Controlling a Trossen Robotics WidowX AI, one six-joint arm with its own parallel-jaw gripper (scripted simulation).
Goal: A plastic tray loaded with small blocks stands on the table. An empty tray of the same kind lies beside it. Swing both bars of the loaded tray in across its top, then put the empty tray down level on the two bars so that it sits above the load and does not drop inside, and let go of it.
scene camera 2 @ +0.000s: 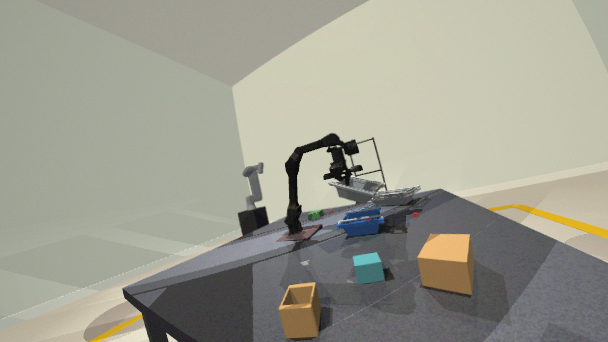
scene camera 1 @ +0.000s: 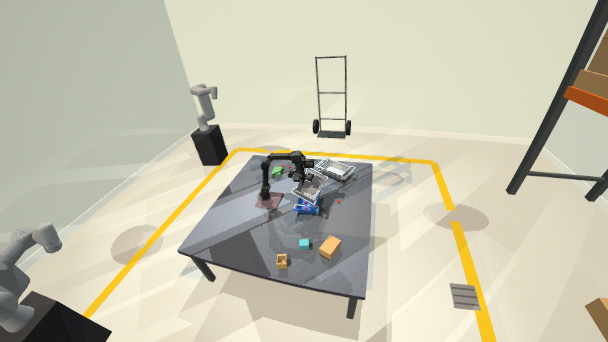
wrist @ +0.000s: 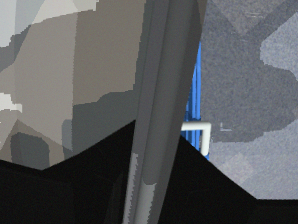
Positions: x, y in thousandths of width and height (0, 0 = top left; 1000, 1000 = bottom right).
Labels:
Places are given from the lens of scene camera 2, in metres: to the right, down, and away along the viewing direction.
grey tray (scene camera 2: 595, 560): 0.21, 0.07, 0.60
orange box (scene camera 2: 734, 768): 0.25, 0.16, 0.26
The marked spots on the grey tray and the orange box are 0.35 m apart.

